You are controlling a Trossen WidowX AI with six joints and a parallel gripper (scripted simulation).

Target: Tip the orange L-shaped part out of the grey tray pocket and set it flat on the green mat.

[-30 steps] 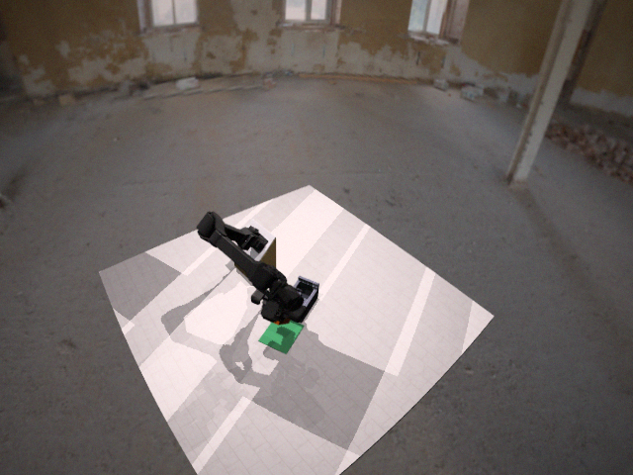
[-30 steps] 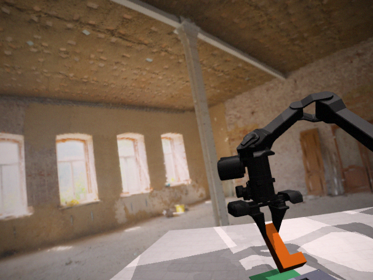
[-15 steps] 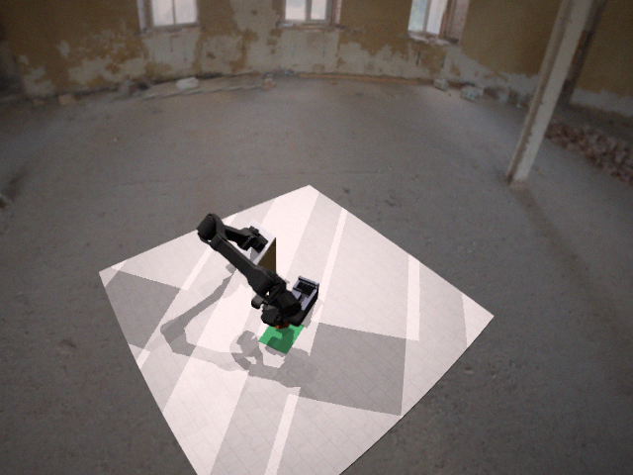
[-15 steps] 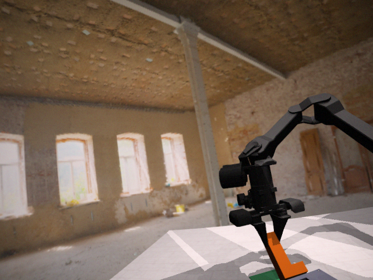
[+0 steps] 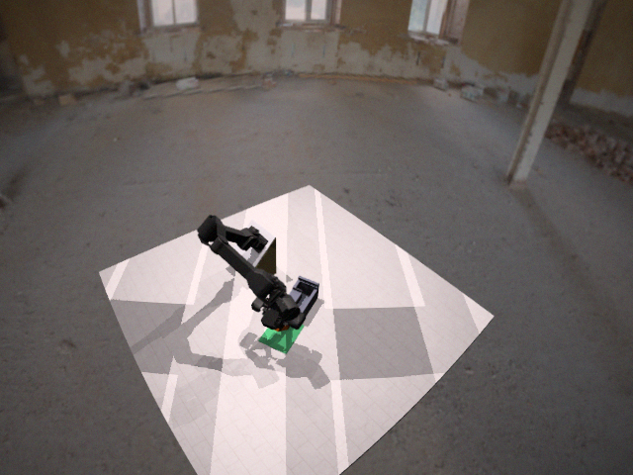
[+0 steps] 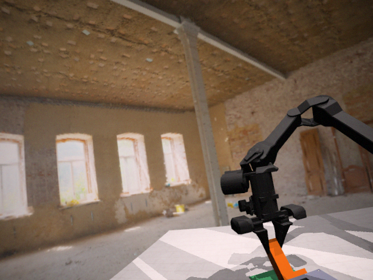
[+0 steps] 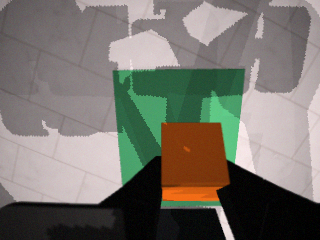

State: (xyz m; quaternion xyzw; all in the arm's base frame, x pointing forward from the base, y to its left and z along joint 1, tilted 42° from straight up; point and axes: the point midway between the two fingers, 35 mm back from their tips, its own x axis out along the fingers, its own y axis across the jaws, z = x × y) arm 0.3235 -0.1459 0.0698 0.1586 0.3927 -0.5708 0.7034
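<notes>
My gripper tip is now 30 mm past the orange L-shaped part, 30 mm above it and 20 mm to the right of it. Also, from my gripper tip: green mat (90 mm below, 20 mm to the left, 10 mm behind).
</notes>
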